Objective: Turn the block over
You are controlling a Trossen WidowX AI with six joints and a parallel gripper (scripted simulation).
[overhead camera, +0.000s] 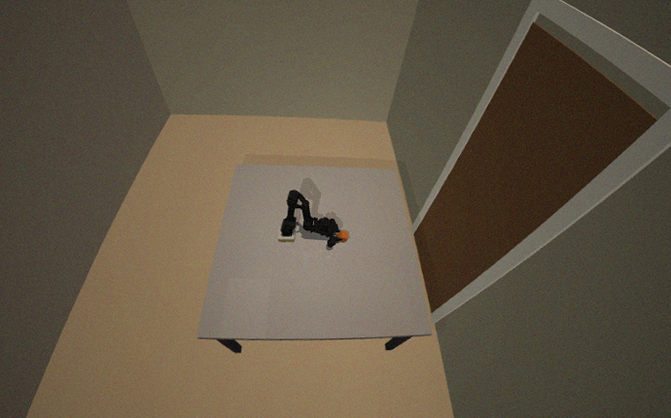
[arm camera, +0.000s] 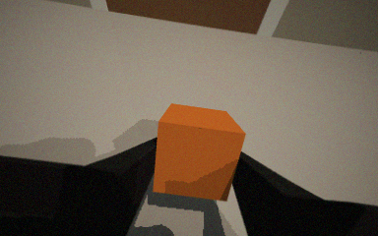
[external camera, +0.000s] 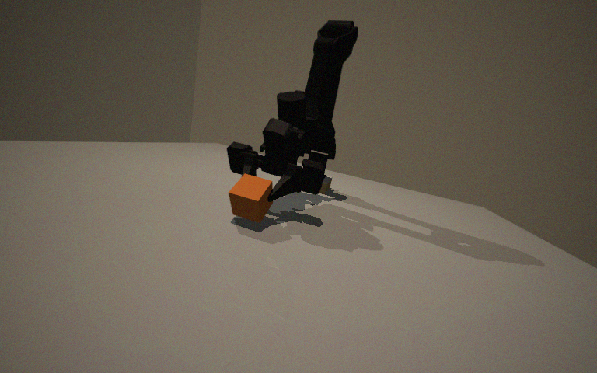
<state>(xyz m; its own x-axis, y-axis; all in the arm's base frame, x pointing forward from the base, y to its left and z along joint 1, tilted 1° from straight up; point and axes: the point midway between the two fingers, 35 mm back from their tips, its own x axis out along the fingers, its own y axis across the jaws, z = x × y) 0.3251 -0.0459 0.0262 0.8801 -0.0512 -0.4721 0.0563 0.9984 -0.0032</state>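
The orange block is 1 cm below my gripper tip.
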